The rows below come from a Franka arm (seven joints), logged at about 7 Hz.
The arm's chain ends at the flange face. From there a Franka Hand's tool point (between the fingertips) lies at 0.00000 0.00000 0.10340 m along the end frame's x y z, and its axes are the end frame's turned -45 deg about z.
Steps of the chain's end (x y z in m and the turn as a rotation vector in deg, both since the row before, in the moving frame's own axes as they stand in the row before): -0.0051 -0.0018 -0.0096 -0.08 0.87 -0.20; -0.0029 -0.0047 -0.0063 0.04 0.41 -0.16; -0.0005 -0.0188 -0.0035 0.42 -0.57 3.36; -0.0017 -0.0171 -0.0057 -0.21 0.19 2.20; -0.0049 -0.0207 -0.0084 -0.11 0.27 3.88; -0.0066 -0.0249 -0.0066 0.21 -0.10 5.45
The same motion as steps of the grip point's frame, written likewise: -0.0013 -0.0037 -0.0096 -0.67 0.56 -0.20; 0.0018 -0.0049 -0.0063 -0.26 0.32 -0.16; 0.0128 -0.0149 -0.0035 0.70 -0.11 3.36; 0.0109 -0.0128 -0.0057 -0.28 -0.01 2.20; 0.0114 -0.0176 -0.0084 -0.27 0.11 3.88; 0.0131 -0.0227 -0.0066 0.22 0.08 5.45
